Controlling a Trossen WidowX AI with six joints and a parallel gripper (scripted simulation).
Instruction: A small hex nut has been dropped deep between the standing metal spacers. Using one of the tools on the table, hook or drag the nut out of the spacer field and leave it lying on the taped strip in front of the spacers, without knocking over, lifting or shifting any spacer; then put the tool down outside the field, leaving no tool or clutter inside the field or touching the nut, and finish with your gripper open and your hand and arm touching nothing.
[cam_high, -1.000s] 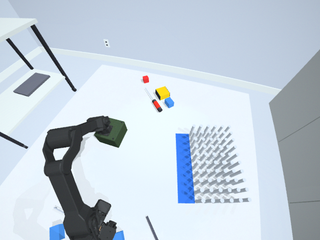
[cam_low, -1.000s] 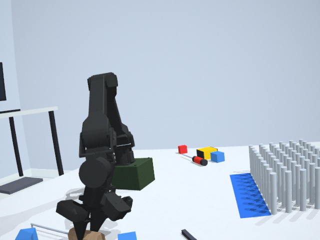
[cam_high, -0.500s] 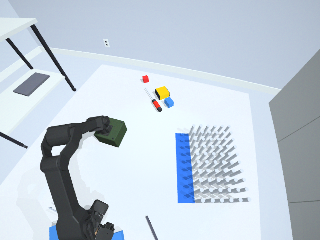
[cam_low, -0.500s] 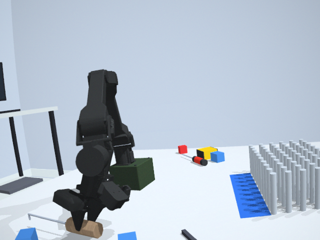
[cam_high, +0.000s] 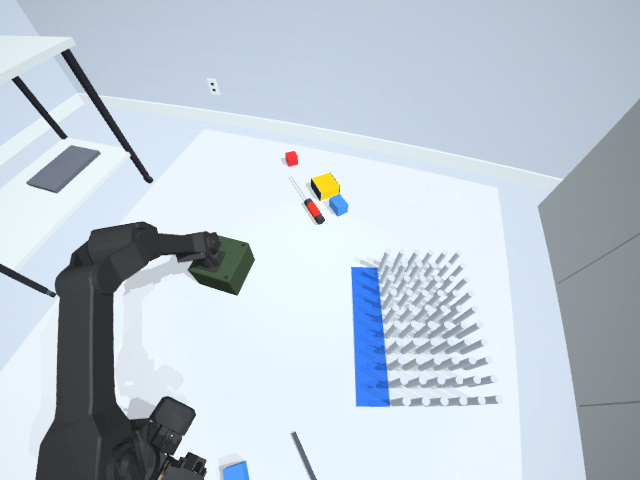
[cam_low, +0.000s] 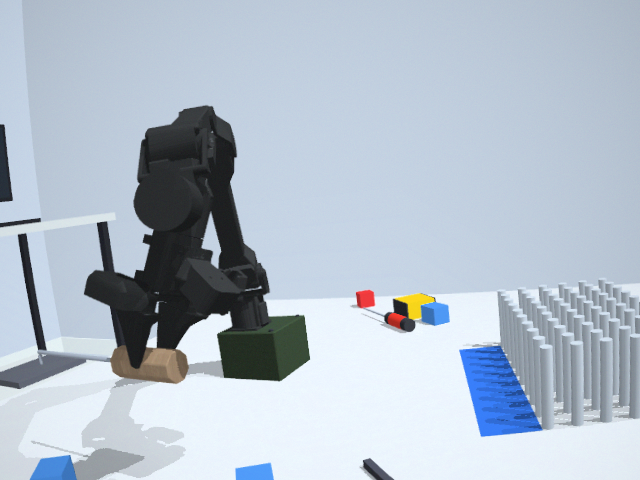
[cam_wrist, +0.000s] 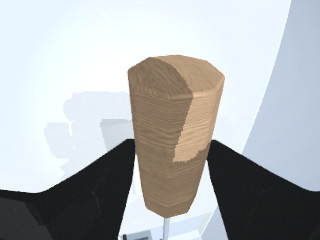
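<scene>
Right now my gripper tip is 340 mm short of the blue taped strip, 370 mm to the right of it and 160 mm above it. The rest, counted from my gripper tip: wooden-handled tool 110 mm behind, 10 mm to the left; hex nut 490 mm ahead, 440 mm to the left, 160 mm below; yellow block 120 mm ahead, 840 mm to the left, 140 mm below.
</scene>
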